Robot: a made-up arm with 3 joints. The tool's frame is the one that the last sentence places.
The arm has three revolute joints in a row. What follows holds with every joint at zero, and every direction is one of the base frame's.
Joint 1 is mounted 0.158 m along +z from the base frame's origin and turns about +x.
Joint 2 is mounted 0.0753 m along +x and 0.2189 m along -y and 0.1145 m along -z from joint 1 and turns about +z.
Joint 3 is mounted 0.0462 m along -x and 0.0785 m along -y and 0.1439 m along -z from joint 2 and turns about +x.
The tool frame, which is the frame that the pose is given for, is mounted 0.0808 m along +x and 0.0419 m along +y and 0.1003 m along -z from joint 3; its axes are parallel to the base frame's.
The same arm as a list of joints. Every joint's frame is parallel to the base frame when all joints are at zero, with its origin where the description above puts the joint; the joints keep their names.
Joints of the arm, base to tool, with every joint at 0 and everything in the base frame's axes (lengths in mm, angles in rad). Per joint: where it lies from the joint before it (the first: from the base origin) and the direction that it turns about. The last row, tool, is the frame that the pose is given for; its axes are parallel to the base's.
joint 1: offset 0.0 0.0 158.0 axis +x
joint 2: offset 75.3 -218.9 -114.5 axis +z
joint 3: offset -46.2 -78.5 -143.9 axis +x
tool: offset 80.8 41.9 -100.3

